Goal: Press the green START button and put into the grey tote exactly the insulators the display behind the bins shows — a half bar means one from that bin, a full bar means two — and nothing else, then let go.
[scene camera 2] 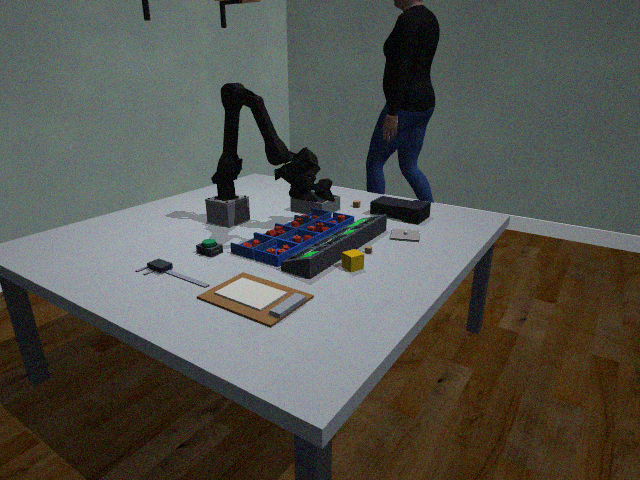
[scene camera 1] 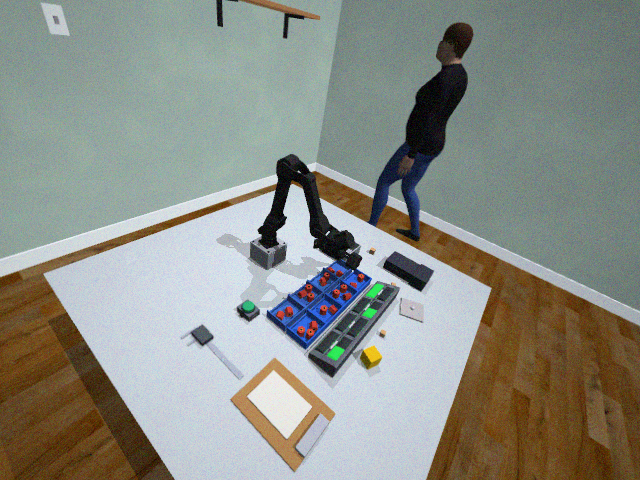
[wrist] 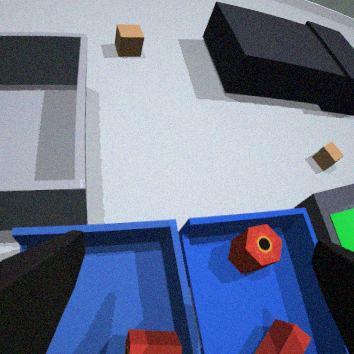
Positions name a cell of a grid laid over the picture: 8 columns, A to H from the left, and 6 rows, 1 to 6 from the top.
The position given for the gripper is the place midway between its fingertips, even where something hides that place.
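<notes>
Open and holding nothing, the gripper (scene camera 2: E3) (wrist: E5) can be seen from the scene camera and from the wrist. A black box (wrist: F1) is part of the scene too, as is a grey tote (wrist: B2).
</notes>
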